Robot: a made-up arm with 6 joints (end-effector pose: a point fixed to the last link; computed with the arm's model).
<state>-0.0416 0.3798 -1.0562 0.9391 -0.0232 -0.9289</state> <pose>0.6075 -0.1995 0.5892 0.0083 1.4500 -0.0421</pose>
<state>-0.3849 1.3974 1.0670 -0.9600 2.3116 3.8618</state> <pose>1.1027 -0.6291 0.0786 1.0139 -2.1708 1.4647</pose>
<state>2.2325 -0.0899 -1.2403 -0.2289 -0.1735 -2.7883</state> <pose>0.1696 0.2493 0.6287 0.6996 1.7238 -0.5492</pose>
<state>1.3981 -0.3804 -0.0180 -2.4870 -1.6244 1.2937</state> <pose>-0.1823 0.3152 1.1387 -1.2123 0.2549 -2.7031</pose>
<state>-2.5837 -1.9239 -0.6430 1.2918 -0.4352 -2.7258</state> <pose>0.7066 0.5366 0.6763 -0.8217 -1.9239 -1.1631</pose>
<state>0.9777 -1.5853 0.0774 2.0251 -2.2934 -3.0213</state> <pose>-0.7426 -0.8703 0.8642 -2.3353 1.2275 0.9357</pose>
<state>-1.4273 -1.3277 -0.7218 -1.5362 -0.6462 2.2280</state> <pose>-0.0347 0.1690 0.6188 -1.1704 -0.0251 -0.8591</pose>
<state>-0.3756 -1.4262 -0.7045 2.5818 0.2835 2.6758</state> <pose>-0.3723 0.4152 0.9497 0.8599 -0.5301 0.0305</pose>
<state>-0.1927 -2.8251 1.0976 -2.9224 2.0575 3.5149</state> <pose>-0.6285 0.4157 -0.7820 -0.1839 -1.8147 -0.5171</pose>
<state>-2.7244 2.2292 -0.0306 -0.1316 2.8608 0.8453</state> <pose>-0.3618 0.1592 -0.5625 -1.0529 1.1717 -2.6611</pose>
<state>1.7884 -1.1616 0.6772 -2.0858 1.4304 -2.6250</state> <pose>-0.0005 -0.6702 1.2779 -0.1718 -0.3479 0.6382</pose>
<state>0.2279 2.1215 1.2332 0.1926 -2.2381 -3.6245</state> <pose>1.1326 -0.0342 -0.4810 0.1663 -0.8243 -2.6517</pose>
